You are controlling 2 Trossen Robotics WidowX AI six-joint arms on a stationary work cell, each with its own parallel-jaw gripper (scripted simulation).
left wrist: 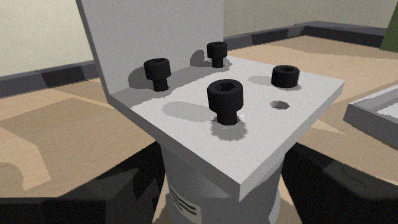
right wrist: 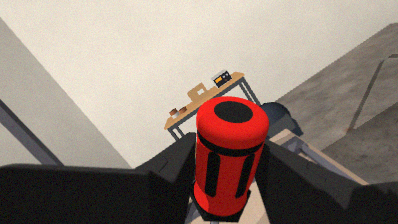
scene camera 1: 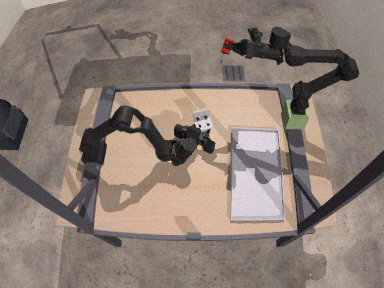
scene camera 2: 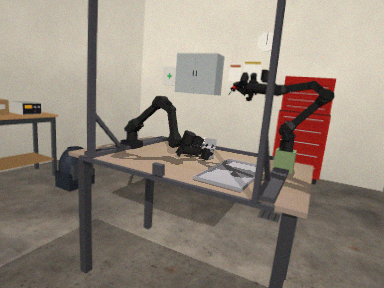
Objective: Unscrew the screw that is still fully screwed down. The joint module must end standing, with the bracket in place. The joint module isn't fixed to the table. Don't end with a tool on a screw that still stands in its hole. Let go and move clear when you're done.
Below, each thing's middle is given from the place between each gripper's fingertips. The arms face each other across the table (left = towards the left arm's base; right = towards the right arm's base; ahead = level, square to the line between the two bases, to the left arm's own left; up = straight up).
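Labels:
Relative to the l-shaped bracket (left wrist: 235,158), my right hand is 60 mm beyond it, 130 mm to the right of it and 360 mm above it. The shallow grey tray (scene camera 1: 257,179), counted from my right hand, is 310 mm behind, 60 mm to the right and 420 mm below.
The l-shaped bracket is 20 mm ahead of my left hand, 20 mm to the right of it and 40 mm above it. The shallow grey tray is 220 mm behind my left hand, 200 mm to the right of it and 30 mm below it.

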